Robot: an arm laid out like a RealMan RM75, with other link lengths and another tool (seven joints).
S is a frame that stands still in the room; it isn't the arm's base.
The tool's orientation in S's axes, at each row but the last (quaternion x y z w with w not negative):
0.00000, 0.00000, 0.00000, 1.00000
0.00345, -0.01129, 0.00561, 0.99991
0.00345, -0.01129, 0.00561, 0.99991
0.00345, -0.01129, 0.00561, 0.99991
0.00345, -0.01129, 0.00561, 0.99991
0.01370, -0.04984, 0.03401, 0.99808
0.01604, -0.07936, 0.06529, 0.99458
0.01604, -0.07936, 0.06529, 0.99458
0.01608, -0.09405, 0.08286, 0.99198
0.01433, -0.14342, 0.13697, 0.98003
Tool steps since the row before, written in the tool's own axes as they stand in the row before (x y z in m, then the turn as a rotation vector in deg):
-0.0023, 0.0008, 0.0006, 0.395, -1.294, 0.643
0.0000, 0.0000, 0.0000, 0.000, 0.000, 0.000
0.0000, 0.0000, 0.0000, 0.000, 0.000, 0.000
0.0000, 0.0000, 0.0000, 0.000, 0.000, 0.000
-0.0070, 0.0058, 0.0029, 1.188, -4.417, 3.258
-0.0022, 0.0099, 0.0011, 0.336, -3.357, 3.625
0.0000, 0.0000, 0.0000, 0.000, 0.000, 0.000
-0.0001, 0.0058, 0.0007, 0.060, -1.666, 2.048
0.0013, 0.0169, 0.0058, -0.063, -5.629, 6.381
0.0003, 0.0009, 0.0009, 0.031, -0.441, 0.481
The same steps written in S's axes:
-0.0023, 0.0008, 0.0006, 0.395, -1.294, 0.643
0.0000, 0.0000, 0.0000, 0.000, 0.000, 0.000
0.0000, 0.0000, 0.0000, 0.000, 0.000, 0.000
0.0000, 0.0000, 0.0000, 0.000, 0.000, 0.000
-0.0071, 0.0057, 0.0028, 1.164, -4.426, 3.254
-0.0030, 0.0097, 0.0011, 0.209, -3.437, 3.559
0.0000, 0.0000, 0.0000, 0.000, 0.000, 0.000
-0.0010, 0.0057, 0.0008, -0.040, -1.730, 1.995
-0.0026, 0.0166, 0.0062, -0.292, -5.862, 6.161
-0.0002, 0.0009, 0.0009, 0.015, -0.448, 0.475

